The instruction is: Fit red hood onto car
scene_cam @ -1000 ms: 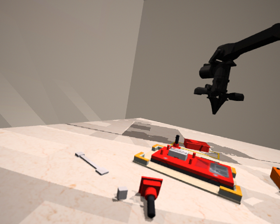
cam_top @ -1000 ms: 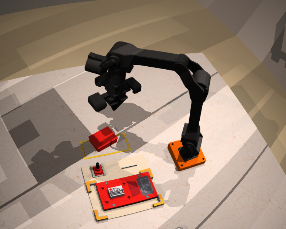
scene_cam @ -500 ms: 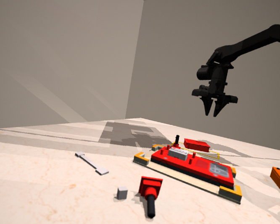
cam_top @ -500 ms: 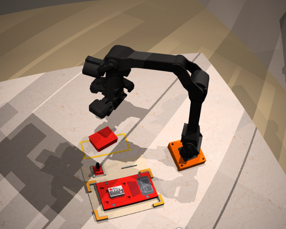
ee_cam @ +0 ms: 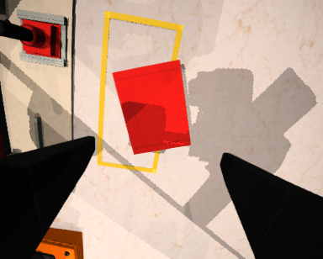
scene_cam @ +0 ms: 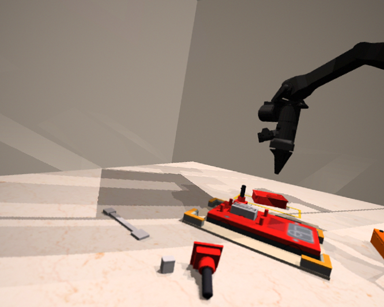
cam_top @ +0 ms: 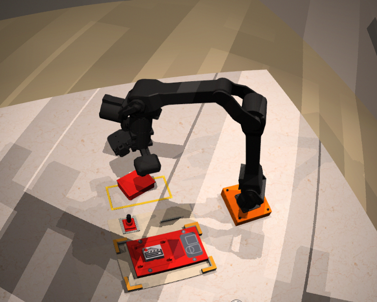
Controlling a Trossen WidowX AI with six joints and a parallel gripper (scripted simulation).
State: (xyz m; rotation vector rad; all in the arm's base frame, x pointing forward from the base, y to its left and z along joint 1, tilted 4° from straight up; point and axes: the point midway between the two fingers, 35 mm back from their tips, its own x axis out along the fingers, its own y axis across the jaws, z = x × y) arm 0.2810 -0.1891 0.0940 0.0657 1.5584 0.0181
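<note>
Now: gripper tip 10 mm short of the red hood, 10 mm to the right of it and 80 mm above it. Round my gripper tip: grey bar (220 mm ahead, 410 mm to the left, 100 mm below); then grey engine block (50 mm ahead, 250 mm to the left, 80 mm below); then jig (20 mm ahead, 230 mm to the left, 90 mm below).
</note>
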